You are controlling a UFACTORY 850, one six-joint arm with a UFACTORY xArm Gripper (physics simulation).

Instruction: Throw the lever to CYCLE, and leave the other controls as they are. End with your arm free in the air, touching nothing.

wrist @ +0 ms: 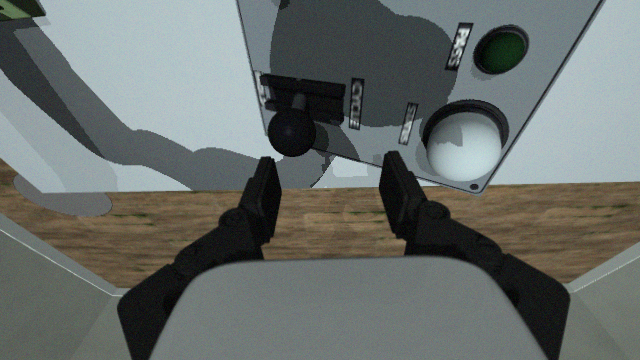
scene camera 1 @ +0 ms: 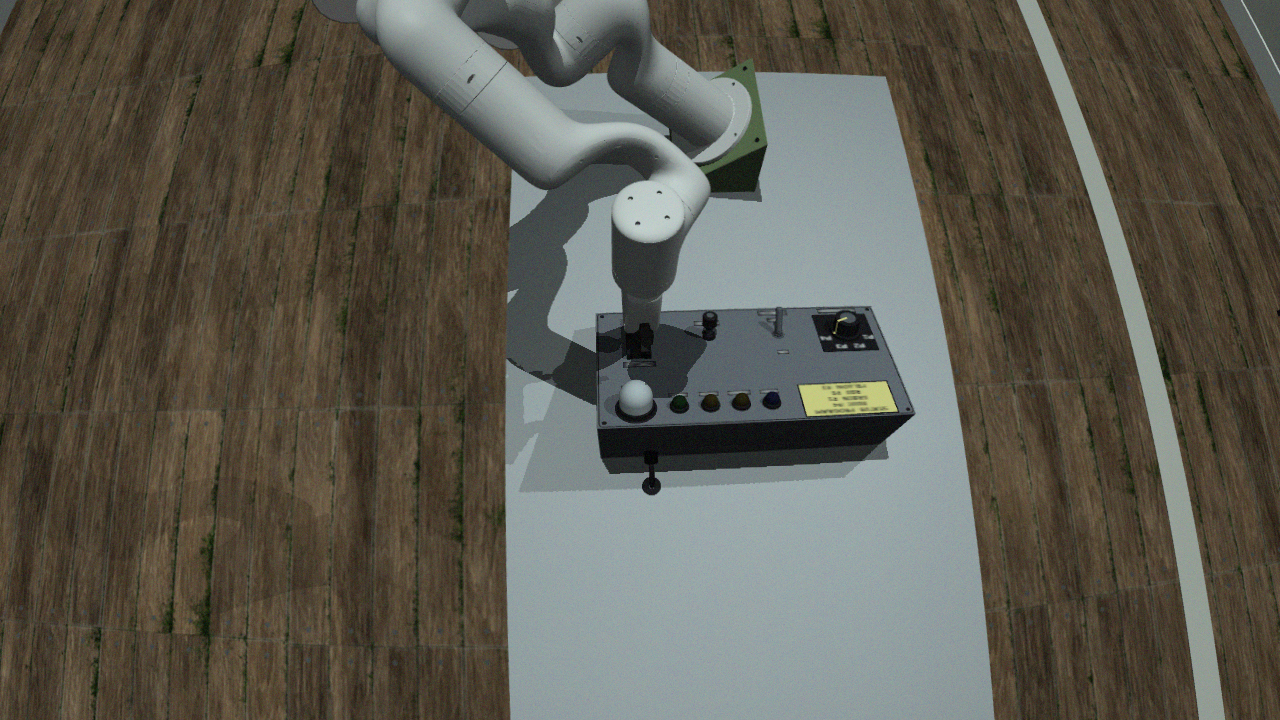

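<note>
The lever's black ball knob (wrist: 292, 132) stands over its dark slot (wrist: 327, 102) in the wrist view, with a short stem showing near the slot's middle. The CYCLE label (wrist: 356, 104) is at the slot's right end, and a partly hidden label is at its left end. My gripper (wrist: 329, 172) is open and empty. The knob is just beyond the left fingertip, not between the fingers; whether they touch is unclear. In the scene view, dark parts of the gripper and lever overlap over the control box (scene camera 1: 742, 362), so the lever's exact tilt is unclear there.
On the box are a black-capped control (scene camera 1: 708, 324), a metal toggle (scene camera 1: 778, 322), a rotary knob (scene camera 1: 844, 324), a white dome (scene camera 1: 636, 398) (wrist: 464, 146), a green lamp (scene camera 1: 679, 403) (wrist: 501, 50) and a yellow card (scene camera 1: 846, 398). A black ball-ended handle (scene camera 1: 651, 485) sticks out in front.
</note>
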